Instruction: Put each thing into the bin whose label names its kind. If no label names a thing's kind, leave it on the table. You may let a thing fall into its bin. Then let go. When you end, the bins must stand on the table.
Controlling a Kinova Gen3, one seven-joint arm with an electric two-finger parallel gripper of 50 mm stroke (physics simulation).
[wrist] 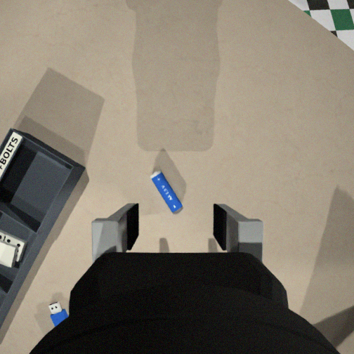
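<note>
A blue battery (166, 192) with a white end and small white print lies on the table, tilted, between and slightly beyond my fingers in the picture. My gripper (175, 219) is open and empty above the table. At the left edge is part of a dark bin set (60, 205). Its upper compartment (37, 182) looks empty; its label (9, 154) partly shows and reads "+BOLTS". The compartment below it holds white pieces with black dots (10, 250). A blue USB stick (58, 314) with a silver plug lies on the table at the lower left, partly hidden by my gripper's body.
A green, black and white checkered surface (342, 20) shows at the upper right corner, past the table's edge. The bin set's wall runs diagonally along the left side. Shadows of the arm and the bins fall on the table (270, 125).
</note>
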